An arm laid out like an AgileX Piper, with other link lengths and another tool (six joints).
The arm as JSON. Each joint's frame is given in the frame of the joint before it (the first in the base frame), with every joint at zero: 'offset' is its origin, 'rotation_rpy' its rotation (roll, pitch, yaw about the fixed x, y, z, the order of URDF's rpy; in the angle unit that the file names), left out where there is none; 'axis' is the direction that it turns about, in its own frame. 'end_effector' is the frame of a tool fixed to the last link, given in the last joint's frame.
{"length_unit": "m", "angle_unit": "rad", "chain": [
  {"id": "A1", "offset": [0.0, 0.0, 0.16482], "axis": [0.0, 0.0, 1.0]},
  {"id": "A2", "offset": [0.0, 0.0, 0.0], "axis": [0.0, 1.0, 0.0]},
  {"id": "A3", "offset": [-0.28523, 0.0, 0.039], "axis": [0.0, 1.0, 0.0]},
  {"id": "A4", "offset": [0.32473, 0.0, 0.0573], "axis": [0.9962, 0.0, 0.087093]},
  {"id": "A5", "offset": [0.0, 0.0, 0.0], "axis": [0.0, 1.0, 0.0]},
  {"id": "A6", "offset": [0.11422, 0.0, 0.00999], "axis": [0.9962, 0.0, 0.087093]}
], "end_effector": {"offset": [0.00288, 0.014, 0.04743], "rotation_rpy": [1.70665, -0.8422, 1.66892]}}
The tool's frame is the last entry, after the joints.
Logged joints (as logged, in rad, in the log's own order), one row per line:
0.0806, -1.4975, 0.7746, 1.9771, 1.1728, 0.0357
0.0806, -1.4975, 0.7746, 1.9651, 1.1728, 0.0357
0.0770, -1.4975, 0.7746, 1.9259, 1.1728, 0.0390
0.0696, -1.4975, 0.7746, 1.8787, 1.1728, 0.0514
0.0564, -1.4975, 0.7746, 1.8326, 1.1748, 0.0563
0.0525, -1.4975, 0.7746, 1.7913, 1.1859, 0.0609
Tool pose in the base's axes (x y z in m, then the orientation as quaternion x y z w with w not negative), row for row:
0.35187, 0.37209, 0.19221, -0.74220, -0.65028, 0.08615, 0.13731
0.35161, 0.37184, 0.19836, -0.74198, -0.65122, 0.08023, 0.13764
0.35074, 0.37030, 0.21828, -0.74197, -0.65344, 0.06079, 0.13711
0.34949, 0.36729, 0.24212, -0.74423, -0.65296, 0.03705, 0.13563
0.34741, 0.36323, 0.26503, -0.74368, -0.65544, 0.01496, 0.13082
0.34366, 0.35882, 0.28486, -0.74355, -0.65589, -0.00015, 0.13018
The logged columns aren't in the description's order. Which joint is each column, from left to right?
Columns, left to right: A4, A3, A1, A2, A5, A6.
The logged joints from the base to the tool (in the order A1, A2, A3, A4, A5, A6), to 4 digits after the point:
0.7746, 1.9771, -1.4975, 0.0806, 1.1728, 0.0357
0.7746, 1.9651, -1.4975, 0.0806, 1.1728, 0.0357
0.7746, 1.9259, -1.4975, 0.0770, 1.1728, 0.0390
0.7746, 1.8787, -1.4975, 0.0696, 1.1728, 0.0514
0.7746, 1.8326, -1.4975, 0.0564, 1.1748, 0.0563
0.7746, 1.7913, -1.4975, 0.0525, 1.1859, 0.0609

